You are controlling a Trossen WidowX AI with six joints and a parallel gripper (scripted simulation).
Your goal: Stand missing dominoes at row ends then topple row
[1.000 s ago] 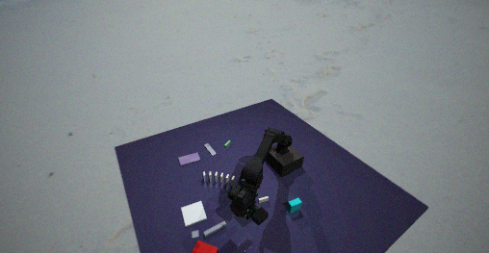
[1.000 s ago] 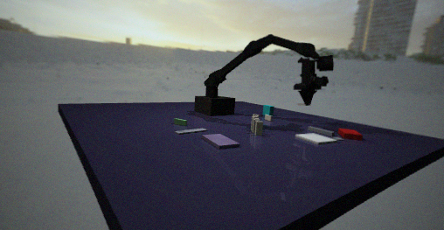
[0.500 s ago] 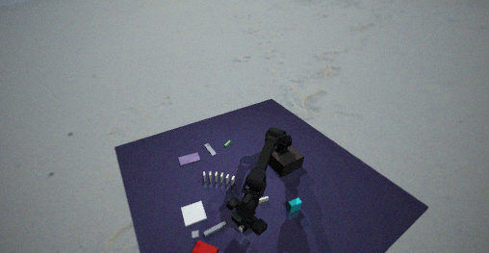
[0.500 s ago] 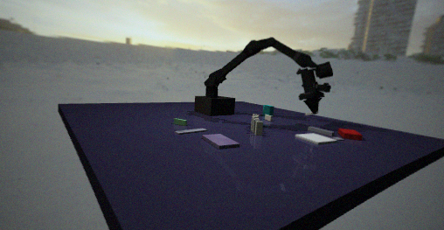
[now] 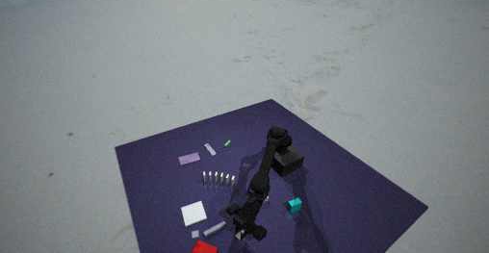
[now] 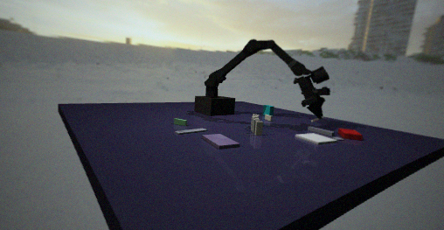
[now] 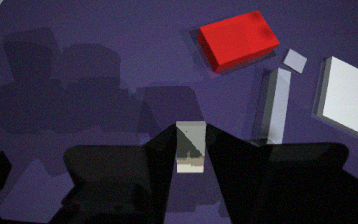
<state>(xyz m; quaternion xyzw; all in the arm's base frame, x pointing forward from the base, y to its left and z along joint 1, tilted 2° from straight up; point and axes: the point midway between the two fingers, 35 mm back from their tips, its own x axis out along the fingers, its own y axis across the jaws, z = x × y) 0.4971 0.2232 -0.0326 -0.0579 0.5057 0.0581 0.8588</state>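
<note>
Now: gripper tip 11 cm to the left of the grey bar, 5 cm short of it and 4 cm above it. From my gripper tip the other things lie so: grey square: 15 cm to the right, 13 cm ahead, 4 cm below; red block: 14 cm ahead, 5 cm to the right, 3 cm below; white plate: 24 cm to the right, 8 cm ahead, 4 cm below.
</note>
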